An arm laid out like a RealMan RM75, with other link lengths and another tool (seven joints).
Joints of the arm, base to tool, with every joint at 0 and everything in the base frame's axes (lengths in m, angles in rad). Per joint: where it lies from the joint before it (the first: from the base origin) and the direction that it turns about. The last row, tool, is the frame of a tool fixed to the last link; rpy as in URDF.
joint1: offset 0.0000 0.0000 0.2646 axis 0 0 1
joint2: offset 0.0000 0.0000 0.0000 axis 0 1 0
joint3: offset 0.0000 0.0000 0.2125 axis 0 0 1
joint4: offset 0.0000 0.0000 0.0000 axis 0 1 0
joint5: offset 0.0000 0.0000 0.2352 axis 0 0 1
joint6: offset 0.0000 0.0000 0.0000 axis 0 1 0
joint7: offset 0.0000 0.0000 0.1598 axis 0 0 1
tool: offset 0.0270 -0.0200 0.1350 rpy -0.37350 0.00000 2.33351
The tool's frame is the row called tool.
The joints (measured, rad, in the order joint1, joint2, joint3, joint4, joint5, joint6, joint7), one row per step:
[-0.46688, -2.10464, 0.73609, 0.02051, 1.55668, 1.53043, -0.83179]
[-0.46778, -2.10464, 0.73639, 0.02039, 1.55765, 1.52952, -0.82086]
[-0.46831, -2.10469, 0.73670, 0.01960, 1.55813, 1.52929, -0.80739]
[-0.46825, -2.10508, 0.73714, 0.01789, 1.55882, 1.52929, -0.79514]
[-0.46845, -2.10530, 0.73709, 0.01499, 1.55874, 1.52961, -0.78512]
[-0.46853, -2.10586, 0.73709, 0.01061, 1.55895, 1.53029, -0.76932]
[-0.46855, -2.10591, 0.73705, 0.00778, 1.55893, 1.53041, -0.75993]
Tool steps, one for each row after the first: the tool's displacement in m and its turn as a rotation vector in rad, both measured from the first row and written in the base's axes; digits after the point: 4 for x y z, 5 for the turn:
[0.0004, -0.0002, -0.0003, 0.00555, 0.00697, -0.00730]
[0.0010, -0.0006, -0.0005, 0.01259, 0.01419, -0.01556]
[0.0014, -0.0014, -0.0010, 0.01788, 0.01995, -0.02231]
[0.0018, -0.0021, -0.0013, 0.02213, 0.02332, -0.02689]
[0.0025, -0.0033, -0.0020, 0.02855, 0.02856, -0.03430]
[0.0027, -0.0039, -0.0024, 0.03248, 0.03196, -0.03826]

